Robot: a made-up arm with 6 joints. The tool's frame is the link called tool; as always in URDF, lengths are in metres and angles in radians. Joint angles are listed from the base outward.
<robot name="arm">
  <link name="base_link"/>
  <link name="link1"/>
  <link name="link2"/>
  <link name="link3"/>
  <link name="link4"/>
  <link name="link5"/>
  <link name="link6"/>
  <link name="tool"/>
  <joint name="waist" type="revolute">
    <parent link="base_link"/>
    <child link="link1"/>
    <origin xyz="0 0 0.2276" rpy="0 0 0"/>
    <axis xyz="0 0 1"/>
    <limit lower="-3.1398" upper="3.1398"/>
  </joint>
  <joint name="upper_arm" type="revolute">
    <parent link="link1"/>
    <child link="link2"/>
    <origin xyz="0 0 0" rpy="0 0 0"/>
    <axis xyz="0 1 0"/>
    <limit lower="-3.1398" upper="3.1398"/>
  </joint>
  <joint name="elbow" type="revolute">
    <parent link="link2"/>
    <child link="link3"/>
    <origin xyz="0 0 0.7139" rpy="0 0 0"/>
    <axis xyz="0 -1 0"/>
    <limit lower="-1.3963" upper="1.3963"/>
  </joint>
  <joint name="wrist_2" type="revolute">
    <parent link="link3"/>
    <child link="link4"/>
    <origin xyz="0 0 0" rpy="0 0 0"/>
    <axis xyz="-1 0 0"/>
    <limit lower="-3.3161" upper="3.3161"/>
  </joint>
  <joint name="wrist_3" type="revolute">
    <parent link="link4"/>
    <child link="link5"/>
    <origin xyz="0.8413 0 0" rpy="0 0 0"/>
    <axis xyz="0 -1 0"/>
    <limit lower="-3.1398" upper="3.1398"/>
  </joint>
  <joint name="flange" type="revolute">
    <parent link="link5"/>
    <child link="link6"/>
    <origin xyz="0 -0.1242 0" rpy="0 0 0"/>
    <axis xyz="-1 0 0"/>
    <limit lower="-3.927" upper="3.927"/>
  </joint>
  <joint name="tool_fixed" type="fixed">
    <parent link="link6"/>
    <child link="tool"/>
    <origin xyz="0 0 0" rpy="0 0 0"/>
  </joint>
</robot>
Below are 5 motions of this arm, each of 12 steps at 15 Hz.
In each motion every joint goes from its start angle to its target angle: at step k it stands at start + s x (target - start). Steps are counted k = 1, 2, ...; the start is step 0. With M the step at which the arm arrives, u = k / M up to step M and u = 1 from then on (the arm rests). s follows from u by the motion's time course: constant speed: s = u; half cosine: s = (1 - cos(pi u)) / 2; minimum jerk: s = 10 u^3 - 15 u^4 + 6 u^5.
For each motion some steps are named. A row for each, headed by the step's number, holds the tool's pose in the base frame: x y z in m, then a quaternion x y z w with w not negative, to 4 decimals.
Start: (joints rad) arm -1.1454 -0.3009 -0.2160 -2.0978 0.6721 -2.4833
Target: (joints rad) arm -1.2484 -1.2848 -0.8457 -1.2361 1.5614 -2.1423
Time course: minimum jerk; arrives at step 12
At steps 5, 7, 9, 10, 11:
5: 0.1858 -0.3785 0.8545 -0.3989 0.7548 -0.4400 0.2784
7: 0.0870 -0.2451 0.7902 -0.3104 0.8242 -0.4637 0.0960
9: 0.0239 -0.1615 0.7162 0.2060 -0.8482 0.4865 0.0364
10: 0.0088 -0.1422 0.6930 0.1723 -0.8497 0.4934 0.0702
11: 0.0024 -0.1342 0.6823 0.1566 -0.8495 0.4965 0.0848

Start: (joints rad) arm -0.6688 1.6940 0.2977 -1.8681 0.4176 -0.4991
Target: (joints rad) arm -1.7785 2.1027 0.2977 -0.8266 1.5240 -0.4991
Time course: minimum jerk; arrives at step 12
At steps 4, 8, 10, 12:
4: 0.4106 -0.5035 -0.7695 0.4945 -0.1204 -0.8455 0.1616
8: -0.0519 -0.4148 -0.8966 0.2108 -0.1286 -0.9453 0.2131
10: -0.1373 -0.3266 -0.9260 0.1492 -0.1288 -0.9529 0.2304
12: -0.1506 -0.3067 -0.9316 0.1380 -0.1296 -0.9537 0.2339

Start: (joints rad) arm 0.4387 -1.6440 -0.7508 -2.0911 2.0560 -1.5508
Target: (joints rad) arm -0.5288 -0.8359 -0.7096 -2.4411 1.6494 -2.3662
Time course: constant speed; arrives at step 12
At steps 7, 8, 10, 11, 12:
7: 0.1503 0.0640 0.7833 -0.4769 0.7185 -0.0415 0.5046
8: 0.1902 0.0470 0.7776 -0.4380 0.7374 -0.0608 0.5105
10: 0.2626 -0.0045 0.7596 -0.3530 0.7705 -0.1011 0.5210
11: 0.2935 -0.0384 0.7473 -0.3069 0.7843 -0.1224 0.5251
12: 0.3199 -0.0770 0.7328 -0.2585 0.7959 -0.1444 0.5281

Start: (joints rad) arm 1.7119 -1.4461 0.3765 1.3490 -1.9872 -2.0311
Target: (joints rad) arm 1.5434 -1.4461 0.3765 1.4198 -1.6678 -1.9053
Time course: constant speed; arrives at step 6
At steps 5, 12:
5: 0.0208 -1.0366 1.1006 0.8779 0.1106 -0.0011 0.4659
12: -0.0097 -1.0370 1.1006 0.8771 0.0762 0.0090 0.4741

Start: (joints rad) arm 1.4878 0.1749 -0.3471 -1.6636 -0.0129 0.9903
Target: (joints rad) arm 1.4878 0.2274 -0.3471 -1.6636 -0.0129 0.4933
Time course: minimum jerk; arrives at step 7
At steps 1, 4, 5, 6, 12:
1: 0.0542 0.7903 0.4030 0.0738 0.4011 0.5564 0.7239
4: 0.0546 0.7954 0.3776 0.1715 0.4891 0.4816 0.7067
5: 0.0548 0.7971 0.3682 0.2066 0.5180 0.4507 0.6971
6: 0.0548 0.7980 0.3631 0.2254 0.5329 0.4331 0.6911
12: 0.0548 0.7982 0.3621 0.2290 0.5357 0.4296 0.6899

